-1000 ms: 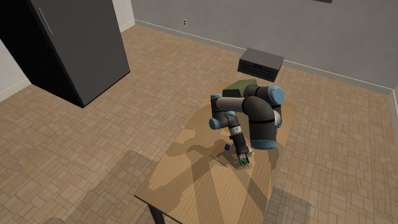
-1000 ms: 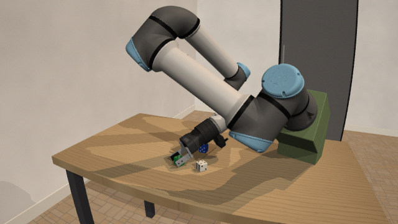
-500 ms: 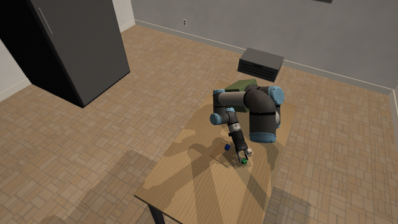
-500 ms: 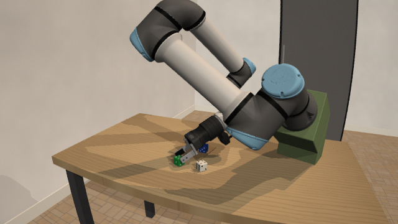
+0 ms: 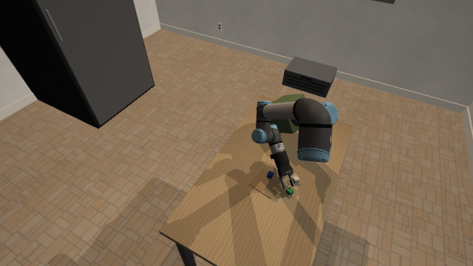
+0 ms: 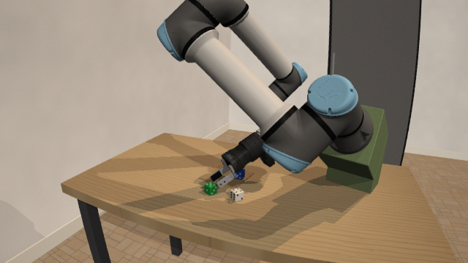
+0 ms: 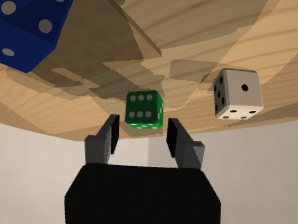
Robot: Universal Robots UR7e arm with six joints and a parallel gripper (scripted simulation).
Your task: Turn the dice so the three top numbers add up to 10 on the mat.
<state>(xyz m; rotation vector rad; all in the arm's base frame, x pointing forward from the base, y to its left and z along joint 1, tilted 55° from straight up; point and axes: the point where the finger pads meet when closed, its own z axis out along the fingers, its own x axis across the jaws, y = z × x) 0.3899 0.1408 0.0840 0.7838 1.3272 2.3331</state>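
The green die is 30 mm below my hand, 20 mm to the left of it and 20 mm ahead of it. Also, from my hand: tan mat: 110 mm to the right, 40 mm below, 30 mm ahead; then blue die: 110 mm to the right, 20 mm below, 10 mm behind; then white die: 70 mm behind, 30 mm below, 20 mm to the left.
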